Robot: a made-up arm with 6 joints. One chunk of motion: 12 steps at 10 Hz.
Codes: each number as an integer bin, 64 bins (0 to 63) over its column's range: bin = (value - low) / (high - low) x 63, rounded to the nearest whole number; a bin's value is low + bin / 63 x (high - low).
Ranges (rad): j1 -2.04..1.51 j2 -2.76..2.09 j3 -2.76..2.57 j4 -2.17..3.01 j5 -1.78..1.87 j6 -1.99..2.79
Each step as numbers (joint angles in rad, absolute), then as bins.
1 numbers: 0.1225 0.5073 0.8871 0.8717 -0.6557 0.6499
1 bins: 38 42 43 37 19 35
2 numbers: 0.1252 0.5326 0.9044 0.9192 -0.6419 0.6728
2 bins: 38 43 43 38 20 35
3 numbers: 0.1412 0.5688 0.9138 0.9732 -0.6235 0.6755
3 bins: 39 43 43 38 20 35
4 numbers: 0.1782 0.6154 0.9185 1.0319 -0.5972 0.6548
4 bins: 39 44 43 39 20 35
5 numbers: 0.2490 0.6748 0.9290 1.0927 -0.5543 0.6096
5 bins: 41 45 44 40 21 34
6 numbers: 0.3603 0.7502 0.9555 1.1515 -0.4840 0.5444
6 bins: 43 46 44 40 22 33
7 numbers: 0.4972 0.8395 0.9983 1.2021 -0.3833 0.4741
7 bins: 45 47 44 41 24 32
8 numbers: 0.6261 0.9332 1.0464 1.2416 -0.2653 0.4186
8 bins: 47 48 45 41 26 32
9 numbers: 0.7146 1.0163 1.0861 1.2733 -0.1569 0.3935
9 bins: 49 49 45 42 28 31
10 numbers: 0.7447 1.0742 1.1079 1.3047 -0.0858 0.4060
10 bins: 49 50 46 42 29 32
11 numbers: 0.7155 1.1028 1.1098 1.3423 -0.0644 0.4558
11 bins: 49 50 46 43 30 32
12 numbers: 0.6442 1.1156 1.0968 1.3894 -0.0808 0.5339
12 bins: 48 50 46 43 29 33
